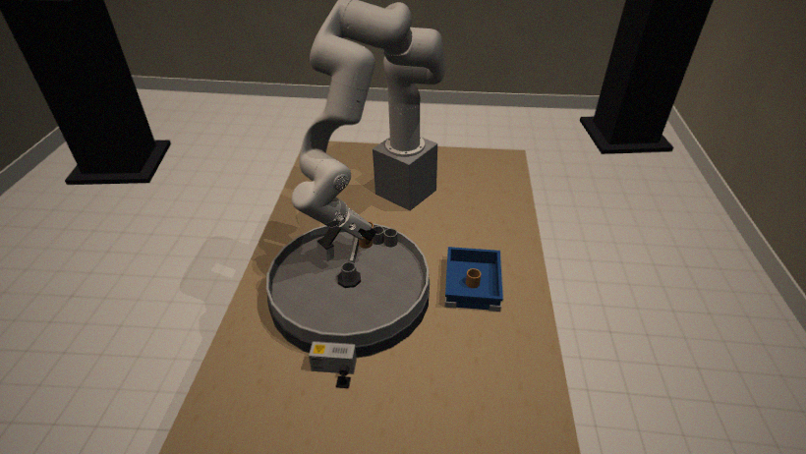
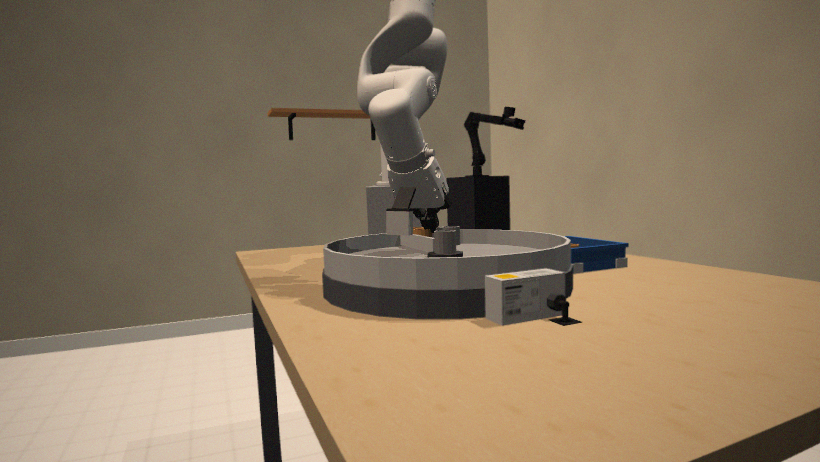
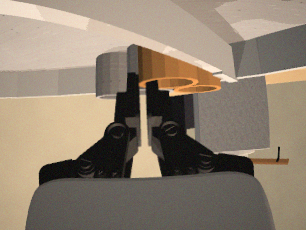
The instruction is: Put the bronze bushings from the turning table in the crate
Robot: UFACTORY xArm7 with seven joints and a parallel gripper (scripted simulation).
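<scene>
The blue crate lies 290 mm to the left of my hand, 110 mm ahead of it and 80 mm below it. The rest, counted from my hand: grey turning table (130 mm ahead, 60 mm below, 50 mm to the right).
</scene>
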